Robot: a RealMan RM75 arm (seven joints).
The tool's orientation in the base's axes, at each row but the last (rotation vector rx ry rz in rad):
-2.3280 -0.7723 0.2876
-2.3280 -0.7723 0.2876
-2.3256 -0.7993 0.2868
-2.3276 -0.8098 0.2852
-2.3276 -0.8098 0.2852
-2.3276 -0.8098 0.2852
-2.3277 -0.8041 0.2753
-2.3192 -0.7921 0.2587
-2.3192 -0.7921 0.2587
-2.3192 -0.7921 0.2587
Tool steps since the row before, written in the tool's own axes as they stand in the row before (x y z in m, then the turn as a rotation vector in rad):
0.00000 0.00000 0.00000 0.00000 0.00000 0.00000
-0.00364 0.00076 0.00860 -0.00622 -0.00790 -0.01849
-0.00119 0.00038 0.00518 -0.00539 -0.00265 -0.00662
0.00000 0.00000 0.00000 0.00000 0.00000 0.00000
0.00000 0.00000 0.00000 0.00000 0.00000 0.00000
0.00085 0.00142 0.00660 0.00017 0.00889 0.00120
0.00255 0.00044 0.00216 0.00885 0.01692 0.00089
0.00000 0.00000 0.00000 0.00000 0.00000 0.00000
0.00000 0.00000 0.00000 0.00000 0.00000 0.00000
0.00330 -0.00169 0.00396 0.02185 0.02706 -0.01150
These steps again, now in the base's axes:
0.00000 0.00000 0.00000 0.00000 0.00000 0.00000
-0.00593 0.00185 -0.00701 -0.00135 -0.00857 0.01918
-0.00280 0.00170 -0.00420 -0.00290 -0.00511 0.00673
0.00000 0.00000 0.00000 0.00000 0.00000 0.00000
0.00000 0.00000 0.00000 0.00000 0.00000 0.00000
-0.00125 0.00303 -0.00596 0.00391 -0.00461 -0.00663
0.00139 0.00241 -0.00190 0.01471 -0.00426 -0.01144
0.00000 0.00000 0.00000 0.00000 0.00000 0.00000
0.00000 0.00000 0.00000 0.00000 0.00000 0.00000
0.00034 0.00510 -0.00183 0.03453 -0.00901 -0.00829

